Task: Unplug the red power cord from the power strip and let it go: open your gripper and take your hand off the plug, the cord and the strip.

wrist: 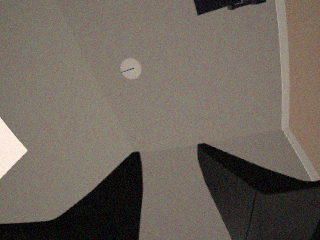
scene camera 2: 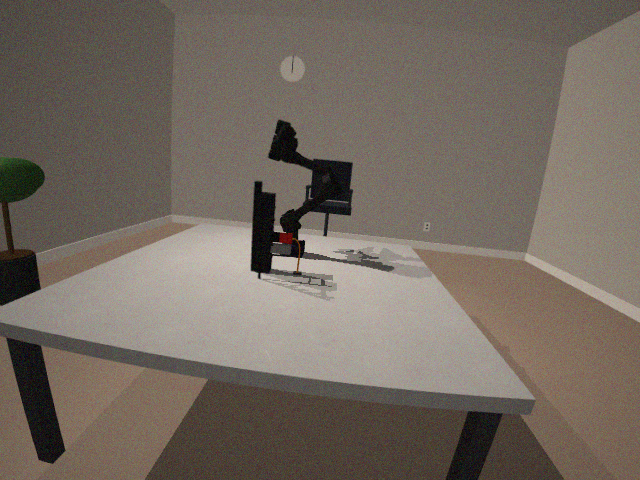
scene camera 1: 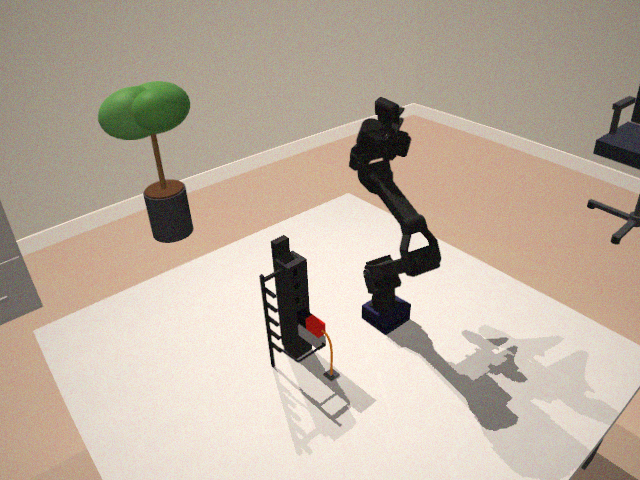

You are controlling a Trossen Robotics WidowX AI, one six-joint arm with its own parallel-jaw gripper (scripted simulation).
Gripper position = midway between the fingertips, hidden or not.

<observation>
In view: the gripper [scene camera 1: 402, 113].
The gripper shows as well in the wrist view [wrist: 169, 155].
</observation>
